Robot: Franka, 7 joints.
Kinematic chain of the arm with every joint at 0, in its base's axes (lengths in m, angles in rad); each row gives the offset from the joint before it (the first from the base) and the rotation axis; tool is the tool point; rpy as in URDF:
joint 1: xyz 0 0 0.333 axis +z
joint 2: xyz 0 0 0 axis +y
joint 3: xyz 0 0 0.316 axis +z
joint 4: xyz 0.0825 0 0 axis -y
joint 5: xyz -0.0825 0 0.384 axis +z
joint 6: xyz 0 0 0 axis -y
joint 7: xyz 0.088 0 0 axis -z
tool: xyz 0 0 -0.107 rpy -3.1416 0 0
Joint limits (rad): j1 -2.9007..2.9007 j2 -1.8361..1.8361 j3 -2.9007..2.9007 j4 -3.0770..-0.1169 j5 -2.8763..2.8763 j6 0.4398..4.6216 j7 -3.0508..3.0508
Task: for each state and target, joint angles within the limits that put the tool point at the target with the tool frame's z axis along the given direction. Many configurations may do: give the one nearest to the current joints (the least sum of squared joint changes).
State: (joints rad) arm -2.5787 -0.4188 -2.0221 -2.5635 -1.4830 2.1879 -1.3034
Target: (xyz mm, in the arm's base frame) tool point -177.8 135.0 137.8 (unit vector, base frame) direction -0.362 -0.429 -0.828
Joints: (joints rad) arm -2.6710 -0.9717 -2.1922 -3.0306 -1.4625 2.6766 -1.3034
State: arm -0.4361 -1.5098 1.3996 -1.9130 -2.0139 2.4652 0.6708
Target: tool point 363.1 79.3 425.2 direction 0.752 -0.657 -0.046
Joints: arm -0.7141 -0.9630 0.8721 -2.7475 -1.5431 2.7186 0.6708
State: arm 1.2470 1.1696 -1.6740 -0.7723 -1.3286 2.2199 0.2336
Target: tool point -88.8 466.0 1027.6 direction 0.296 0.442 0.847
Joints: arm 1.7944 0.5439 -1.2120 -0.1200 -0.8878 2.8088 0.2336
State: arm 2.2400 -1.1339 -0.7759 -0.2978 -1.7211 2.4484 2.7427
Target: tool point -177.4 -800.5 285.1 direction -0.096 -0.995 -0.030
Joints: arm 1.4323 -1.7203 -0.3501 -0.1269 -1.3949 3.1428 2.7427
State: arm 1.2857 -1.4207 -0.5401 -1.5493 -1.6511 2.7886 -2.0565
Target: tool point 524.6 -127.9 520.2 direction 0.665 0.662 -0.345
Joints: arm 1.5684 -1.7166 -1.1772 -2.1433 -1.1834 2.3498 -2.0565
